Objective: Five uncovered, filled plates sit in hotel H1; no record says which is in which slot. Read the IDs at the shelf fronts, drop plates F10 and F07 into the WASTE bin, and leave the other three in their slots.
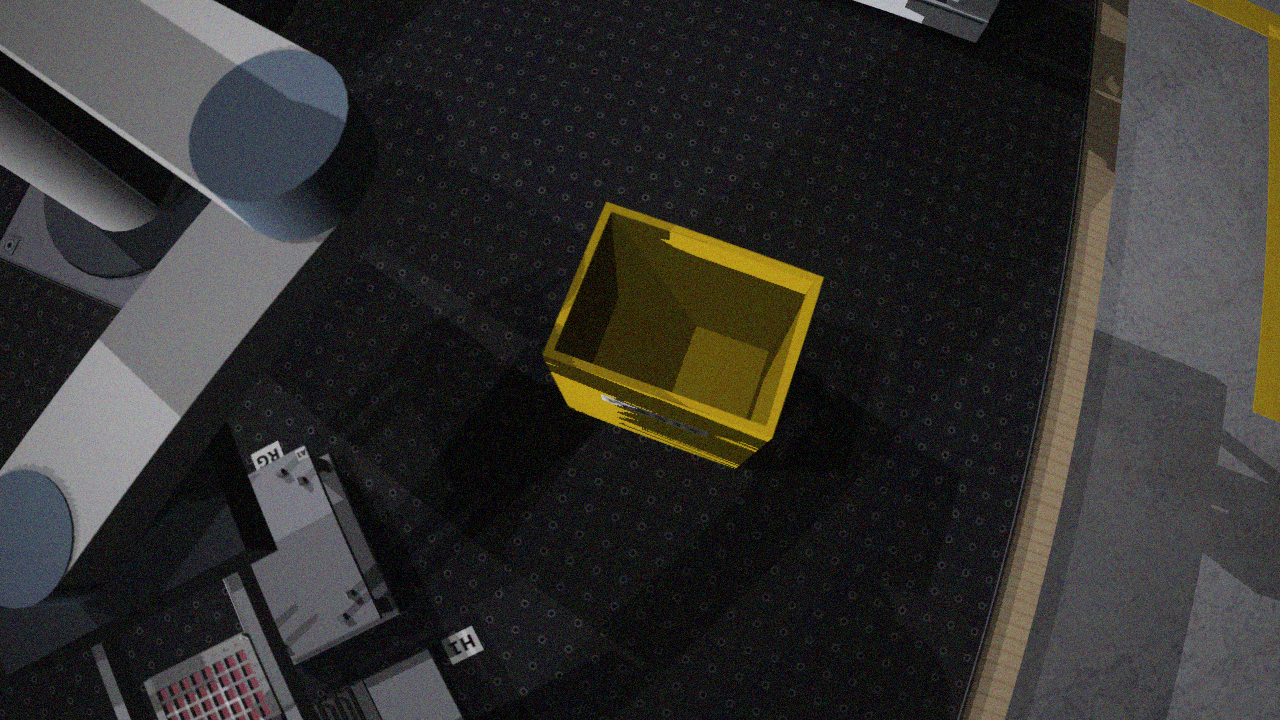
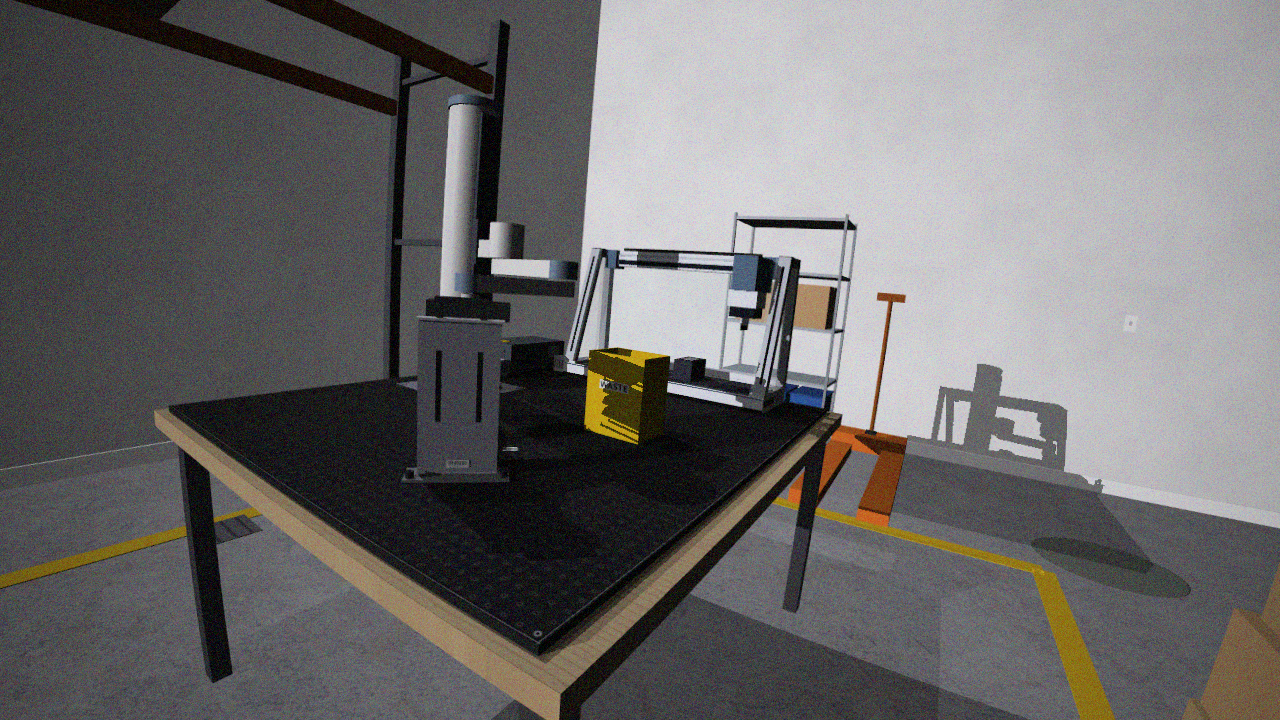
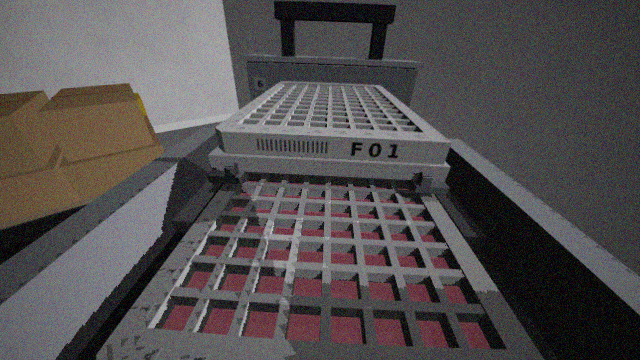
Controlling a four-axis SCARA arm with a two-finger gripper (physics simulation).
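Where they show: gripper, fingertip midpoint: (image 3: 329,152); arm's base, origin of the base link: (image 1: 143,178).
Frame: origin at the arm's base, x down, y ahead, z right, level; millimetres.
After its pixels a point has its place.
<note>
My gripper (image 3: 329,152) {y 494, x -261, z 404 mm} is shut on a filled plate (image 3: 328,260) {y 451, x -257, z 365 mm} (image 1: 214,685) {y 449, x -253, z 357 mm} with red wells, held level between the two long fingers outside the slots; its front ID is hidden. Beyond its far edge, plate F01 (image 3: 310,147) {y 480, x -275, z 381 mm} sits higher up in hotel H1 (image 3: 350,73) {y 558, x -286, z 484 mm} (image 1: 413,691) {y 521, x -21, z 373 mm}, near slot number 6, its ID and barcode facing me. The lower slots and their plates are hidden behind the held plate. The yellow WASTE bin (image 1: 789,358) {y 720, x -213, z 32 mm} (image 2: 617,416) {y 662, x -67, z 85 mm} stands upright and open on the table, well apart from the plate; no plate shows in the visible part of its inside.
The grey RG stand (image 1: 308,573) {y 411, x -73, z 301 mm} stands beside hotel H1, between it and the arm (image 1: 196,304) {y 421, x -373, z 148 mm}. A gantry machine (image 2: 783,349) {y 850, x -208, z -615 mm} stands behind the bin. The table's wooden edge (image 1: 1056,429) {y 1027, x 0, z -52 mm} runs along the right. Cardboard boxes (image 3: 100,130) show beyond the left finger.
</note>
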